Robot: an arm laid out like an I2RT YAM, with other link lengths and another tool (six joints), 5 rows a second.
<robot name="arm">
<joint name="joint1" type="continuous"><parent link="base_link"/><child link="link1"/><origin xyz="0 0 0.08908" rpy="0 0 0"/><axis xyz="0 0 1"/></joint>
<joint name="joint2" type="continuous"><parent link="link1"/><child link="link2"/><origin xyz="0.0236 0.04 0.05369" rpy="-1.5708 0 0"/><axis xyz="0 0 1"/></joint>
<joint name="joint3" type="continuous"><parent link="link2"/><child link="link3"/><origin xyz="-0.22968 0 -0.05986" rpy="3.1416 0 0"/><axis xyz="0 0 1"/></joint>
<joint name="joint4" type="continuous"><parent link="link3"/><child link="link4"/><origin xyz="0.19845 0.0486 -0.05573" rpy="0 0 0"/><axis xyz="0 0 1"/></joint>
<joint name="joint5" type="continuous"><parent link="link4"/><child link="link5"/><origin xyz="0.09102 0.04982 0.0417" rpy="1.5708 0 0"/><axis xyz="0 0 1"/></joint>
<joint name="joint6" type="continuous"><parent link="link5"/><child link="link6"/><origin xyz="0.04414 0 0.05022" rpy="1.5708 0 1.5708"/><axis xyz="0 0 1"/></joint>
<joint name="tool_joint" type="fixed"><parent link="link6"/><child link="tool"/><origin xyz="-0.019 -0.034 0.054" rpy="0.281 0 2.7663"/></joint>
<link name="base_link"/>
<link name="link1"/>
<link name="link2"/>
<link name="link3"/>
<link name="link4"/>
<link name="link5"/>
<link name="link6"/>
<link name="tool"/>
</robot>
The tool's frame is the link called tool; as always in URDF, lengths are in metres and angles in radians. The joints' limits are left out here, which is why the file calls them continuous.
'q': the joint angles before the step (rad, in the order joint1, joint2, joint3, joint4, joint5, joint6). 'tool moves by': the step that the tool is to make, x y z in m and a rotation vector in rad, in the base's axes. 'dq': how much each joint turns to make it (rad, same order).
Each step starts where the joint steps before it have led.
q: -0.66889, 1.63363, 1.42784, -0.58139, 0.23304, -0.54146
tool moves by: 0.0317, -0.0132, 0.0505, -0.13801, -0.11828, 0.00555
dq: 0.03211, 0.06750, 0.18283, 0.06563, 0.04449, -0.01237
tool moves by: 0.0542, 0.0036, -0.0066, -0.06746, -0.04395, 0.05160
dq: 0.08449, 0.15308, 0.09196, 0.13801, 0.04450, -0.00910
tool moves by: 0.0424, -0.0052, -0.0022, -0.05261, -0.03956, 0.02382
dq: 0.03992, 0.15844, 0.15527, 0.06903, 0.02617, -0.01539
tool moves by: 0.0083, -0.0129, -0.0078, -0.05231, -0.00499, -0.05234
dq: -0.00148, 0.05332, 0.01151, 0.07866, 0.06447, -0.01834
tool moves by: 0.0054, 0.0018, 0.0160, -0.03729, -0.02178, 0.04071
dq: 0.00142, 0.00650, 0.04773, 0.01098, -0.02768, -0.03840
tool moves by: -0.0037, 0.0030, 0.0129, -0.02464, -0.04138, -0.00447
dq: 0.00309, -0.03535, -0.03497, 0.04718, 0.00753, 0.00153
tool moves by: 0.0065, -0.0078, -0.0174, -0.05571, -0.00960, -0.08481
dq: 0.01379, 0.03849, -0.06419, 0.14392, 0.10733, -0.01377
